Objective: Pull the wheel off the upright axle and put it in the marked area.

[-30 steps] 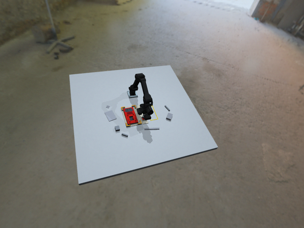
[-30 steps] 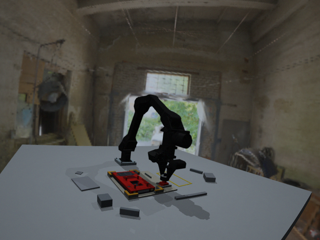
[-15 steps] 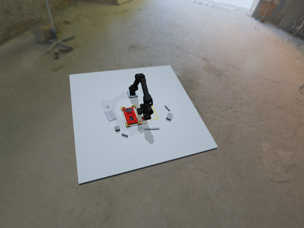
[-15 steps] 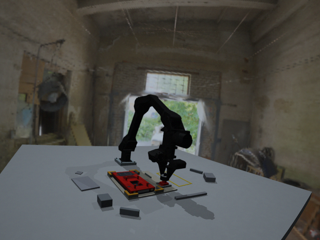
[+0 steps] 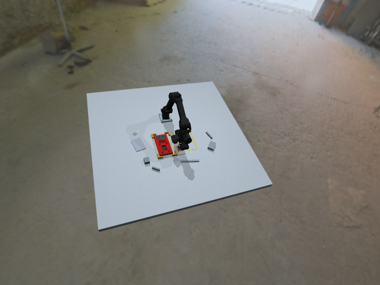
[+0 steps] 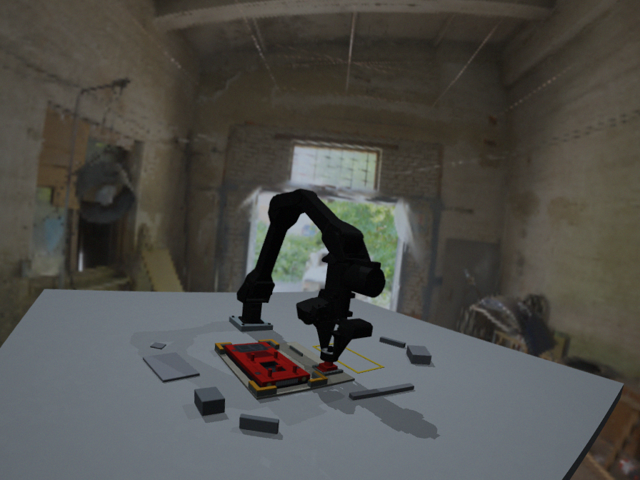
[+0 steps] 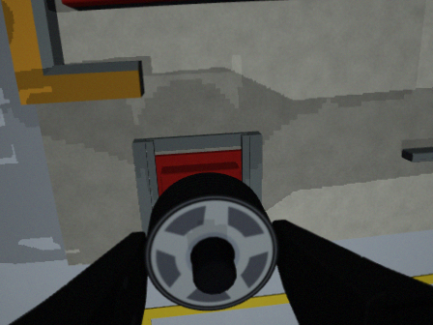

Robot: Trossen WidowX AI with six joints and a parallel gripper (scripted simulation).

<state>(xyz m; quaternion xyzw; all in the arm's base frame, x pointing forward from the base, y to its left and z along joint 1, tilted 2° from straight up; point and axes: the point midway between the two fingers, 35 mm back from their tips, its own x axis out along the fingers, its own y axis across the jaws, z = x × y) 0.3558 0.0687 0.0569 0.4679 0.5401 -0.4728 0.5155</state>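
The upright axle is 1 cm below my gripper tip. Round my gripper tip: flat plate: 33 cm to the right, 7 cm behind, 4 cm below; then long bar: 13 cm ahead, 6 cm to the left, 4 cm below; then wheel: right at my gripper tip.
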